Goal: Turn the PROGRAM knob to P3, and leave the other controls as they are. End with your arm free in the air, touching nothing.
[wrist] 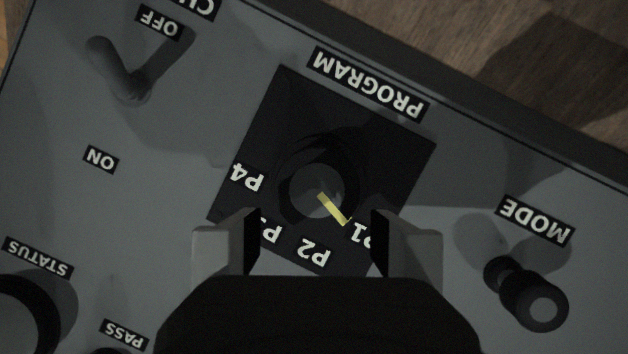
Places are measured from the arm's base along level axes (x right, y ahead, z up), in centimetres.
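Where they show: gripper, fingertip midpoint: (315, 232).
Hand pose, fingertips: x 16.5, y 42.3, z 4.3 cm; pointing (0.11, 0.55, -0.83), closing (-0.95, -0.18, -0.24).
Observation:
Things, the pixels of their top centre, and the offset from my fingertips. "*": a spot on its surface instead.
- PROGRAM knob, middle of its top: (313, 198) dy -0.3, dx +0.7, dz -1.9 cm
- P1 mark, surface spot: (359, 234) * dy +3.2, dx -2.2, dz -4.5 cm
- black square plate, surface spot: (283, 95) * dy -2.7, dx +4.3, dz -7.0 cm
- P4, surface spot: (246, 178) * dy +1.8, dx +5.0, dz -4.5 cm
- P2, surface spot: (313, 252) * dy +4.7, dx +0.0, dz -3.4 cm
- P3, surface spot: (271, 233) * dy +4.3, dx +2.7, dz -3.4 cm
- label PROGRAM, middle of its top: (367, 87) dy -4.1, dx -0.1, dz -8.1 cm
- toggle switch, middle of its top: (89, 81) dy -3.0, dx +12.4, dz -1.9 cm
- MODE lever, middle of its top: (524, 333) dy +2.8, dx -10.9, dz -1.0 cm
- round dark part, surface spot: (47, 320) * dy +11.6, dx +14.0, dz +2.0 cm
- PASS label, middle of its top: (121, 338) dy +11.9, dx +9.7, dz +1.4 cm
The PROGRAM knob (316, 190) is round and dark with a grey top. Its yellow pointer line (334, 208) points at the P1 mark (359, 234). The knob is on a black square plate (283, 95) with P4 (246, 178), P2 (313, 252) and P3 (271, 233), which one finger partly covers. The label PROGRAM (368, 84) reads upside down above the plate. My gripper (315, 232) is open and empty, its fingertips apart on the two sides of the knob's lower part in the view. How far they stand above the panel is hard to tell.
A toggle switch (116, 70) between OFF and ON leans toward the upper left. A MODE lever (525, 295) with a dark cap stands at right. A round dark part (47, 320) by STATUS is at lower left, above a PASS label (124, 335). Wood shows beyond the panel's edge.

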